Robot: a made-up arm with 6 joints.
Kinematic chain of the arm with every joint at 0, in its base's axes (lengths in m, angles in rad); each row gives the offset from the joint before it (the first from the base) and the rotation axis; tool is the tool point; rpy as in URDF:
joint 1: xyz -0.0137 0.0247 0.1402 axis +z
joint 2: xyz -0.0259 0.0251 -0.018 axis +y
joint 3: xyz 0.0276 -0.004 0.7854 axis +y
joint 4: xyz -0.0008 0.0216 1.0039 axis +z
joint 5: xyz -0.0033 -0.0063 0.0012 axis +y
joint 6: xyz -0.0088 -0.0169 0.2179 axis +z
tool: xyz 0.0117 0.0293 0.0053 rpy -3.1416 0 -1.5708
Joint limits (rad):
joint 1: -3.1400..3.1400
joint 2: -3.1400..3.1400
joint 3: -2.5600..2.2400
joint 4: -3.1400..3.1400
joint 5: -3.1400..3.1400
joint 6: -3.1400..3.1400
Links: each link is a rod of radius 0.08 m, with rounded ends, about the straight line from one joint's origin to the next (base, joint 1, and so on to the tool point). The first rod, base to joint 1, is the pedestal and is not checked.
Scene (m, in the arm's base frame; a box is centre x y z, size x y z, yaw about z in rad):
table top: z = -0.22
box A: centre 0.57 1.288 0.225 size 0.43 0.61 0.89 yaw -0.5
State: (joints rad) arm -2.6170 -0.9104 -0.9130 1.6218 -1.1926 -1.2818
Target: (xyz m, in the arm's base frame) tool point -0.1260 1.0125 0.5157
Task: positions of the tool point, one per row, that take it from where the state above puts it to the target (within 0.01 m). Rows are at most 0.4 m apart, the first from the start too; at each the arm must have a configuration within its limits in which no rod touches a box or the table.
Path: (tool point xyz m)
1: 1.2057 1.0138 0.7295
2: 0.9685 0.9477 1.0180
3: 0.7018 0.8240 1.2324
4: 0.5756 0.9888 1.1362
5: 0.4198 1.1019 1.0403
6: 0.2457 1.1609 0.9562
7: 0.0624 1.1670 0.8909
8: 0.0112 1.1848 0.7826
9: -0.0403 1.1732 0.6864
10: -0.0852 1.1362 0.6084
11: -0.1163 1.0799 0.5518
12: -0.1260 1.0125 0.5156

